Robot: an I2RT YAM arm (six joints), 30 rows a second.
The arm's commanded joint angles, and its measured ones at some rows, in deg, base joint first. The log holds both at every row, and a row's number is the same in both.
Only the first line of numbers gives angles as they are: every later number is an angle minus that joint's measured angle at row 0.
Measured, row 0: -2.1, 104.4, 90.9, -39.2, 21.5, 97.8
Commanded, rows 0 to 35: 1.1, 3.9, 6.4, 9.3, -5.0, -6.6; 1.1, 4.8, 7.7, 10.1, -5.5, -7.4; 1.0, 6.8, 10.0, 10.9, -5.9, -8.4; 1.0, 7.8, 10.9, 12.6, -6.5, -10.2; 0.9, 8.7, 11.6, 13.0, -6.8, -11.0; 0.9, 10.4, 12.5, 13.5, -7.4, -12.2; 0.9, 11.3, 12.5, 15.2, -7.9, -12.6; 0.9, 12.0, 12.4, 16.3, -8.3, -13.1; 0.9, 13.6, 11.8, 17.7, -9.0, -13.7; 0.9, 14.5, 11.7, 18.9, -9.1, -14.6; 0.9, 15.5, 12.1, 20.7, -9.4, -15.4; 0.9, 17.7, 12.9, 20.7, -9.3, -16.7; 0.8, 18.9, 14.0, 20.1, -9.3, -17.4; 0.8, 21.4, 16.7, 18.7, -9.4, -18.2; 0.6, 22.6, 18.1, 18.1, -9.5, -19.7; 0.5, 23.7, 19.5, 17.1, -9.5, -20.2; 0.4, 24.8, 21.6, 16.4, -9.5, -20.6; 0.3, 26.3, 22.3, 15.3, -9.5, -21.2; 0.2, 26.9, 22.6, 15.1, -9.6, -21.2; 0.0, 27.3, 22.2, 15.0, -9.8, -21.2; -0.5, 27.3, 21.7, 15.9, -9.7, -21.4; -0.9, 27.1, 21.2, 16.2, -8.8, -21.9; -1.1, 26.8, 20.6, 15.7, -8.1, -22.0; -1.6, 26.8, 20.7, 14.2, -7.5, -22.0; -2.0, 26.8, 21.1, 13.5, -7.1, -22.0; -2.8, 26.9, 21.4, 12.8, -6.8, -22.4; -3.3, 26.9, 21.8, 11.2, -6.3, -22.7; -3.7, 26.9, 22.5, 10.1, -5.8, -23.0; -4.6, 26.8, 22.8, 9.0, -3.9, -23.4; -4.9, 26.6, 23.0, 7.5, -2.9, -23.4; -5.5, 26.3, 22.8, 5.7, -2.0, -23.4; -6.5, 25.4, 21.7, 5.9, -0.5, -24.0; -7.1, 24.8, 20.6, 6.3, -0.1, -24.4; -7.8, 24.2, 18.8, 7.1, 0.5, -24.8; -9.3, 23.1, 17.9, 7.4, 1.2, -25.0; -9.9, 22.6, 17.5, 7.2, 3.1, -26.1
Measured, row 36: -6.9, 24.8, 19.6, 9.4, 2.9, -20.1
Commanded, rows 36 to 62: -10.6, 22.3, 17.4, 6.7, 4.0, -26.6; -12.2, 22.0, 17.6, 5.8, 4.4, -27.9; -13.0, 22.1, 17.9, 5.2, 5.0, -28.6; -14.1, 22.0, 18.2, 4.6, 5.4, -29.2; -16.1, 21.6, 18.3, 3.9, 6.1, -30.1; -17.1, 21.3, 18.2, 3.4, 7.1, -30.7; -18.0, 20.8, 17.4, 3.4, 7.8, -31.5; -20.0, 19.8, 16.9, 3.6, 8.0, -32.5; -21.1, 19.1, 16.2, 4.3, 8.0, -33.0; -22.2, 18.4, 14.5, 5.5, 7.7, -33.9; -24.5, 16.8, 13.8, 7.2, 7.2, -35.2; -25.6, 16.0, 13.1, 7.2, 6.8, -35.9; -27.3, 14.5, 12.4, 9.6, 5.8, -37.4; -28.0, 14.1, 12.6, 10.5, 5.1, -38.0; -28.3, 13.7, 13.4, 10.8, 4.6, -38.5; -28.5, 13.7, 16.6, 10.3, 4.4, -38.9; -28.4, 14.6, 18.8, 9.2, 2.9, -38.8; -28.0, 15.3, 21.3, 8.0, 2.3, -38.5; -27.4, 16.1, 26.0, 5.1, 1.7, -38.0; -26.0, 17.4, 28.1, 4.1, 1.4, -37.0; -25.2, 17.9, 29.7, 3.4, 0.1, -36.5; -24.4, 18.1, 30.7, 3.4, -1.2, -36.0; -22.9, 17.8, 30.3, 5.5, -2.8, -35.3; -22.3, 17.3, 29.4, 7.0, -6.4, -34.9; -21.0, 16.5, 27.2, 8.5, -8.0, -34.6; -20.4, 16.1, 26.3, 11.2, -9.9, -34.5; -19.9, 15.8, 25.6, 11.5, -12.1, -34.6
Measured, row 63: -20.3, 17.5, 26.6, 6.7, -3.7, -33.7
